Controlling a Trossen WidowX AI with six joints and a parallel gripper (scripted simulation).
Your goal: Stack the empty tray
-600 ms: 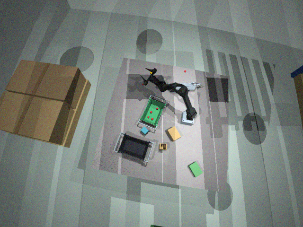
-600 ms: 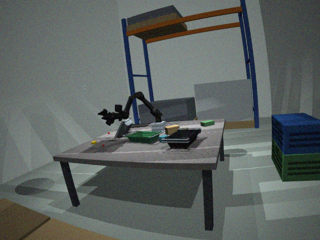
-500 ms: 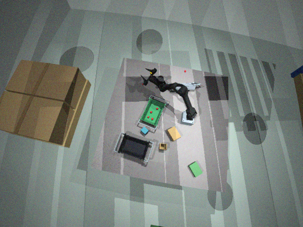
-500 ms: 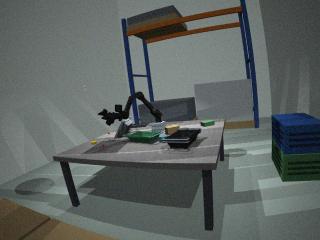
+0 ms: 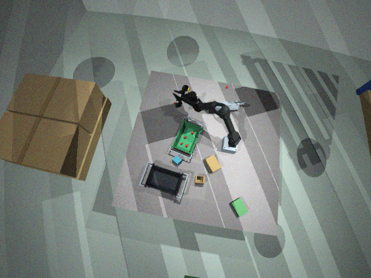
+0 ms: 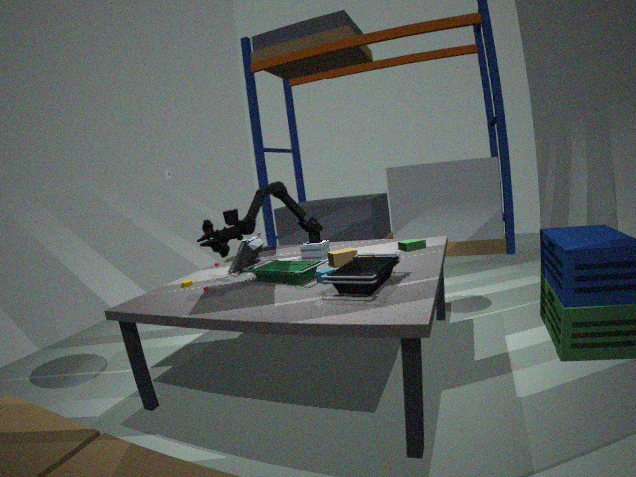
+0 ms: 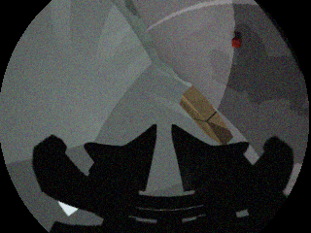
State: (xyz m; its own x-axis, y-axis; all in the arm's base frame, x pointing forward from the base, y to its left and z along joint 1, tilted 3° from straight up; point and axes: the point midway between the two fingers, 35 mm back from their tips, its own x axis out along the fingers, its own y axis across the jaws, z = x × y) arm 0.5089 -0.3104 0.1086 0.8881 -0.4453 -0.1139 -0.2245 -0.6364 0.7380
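Now: gripper tip 11 cm past the teal block, 51 cm to the right of it and 19 cm above it. The rest, counted from my gripper tip: yellow piece 9 cm behind, 19 cm to the right, 20 cm below; then grey tray 44 cm behind, 4 cm to the right, 14 cm below; then red block 1 cm behind, 1 cm to the right, 20 cm below.
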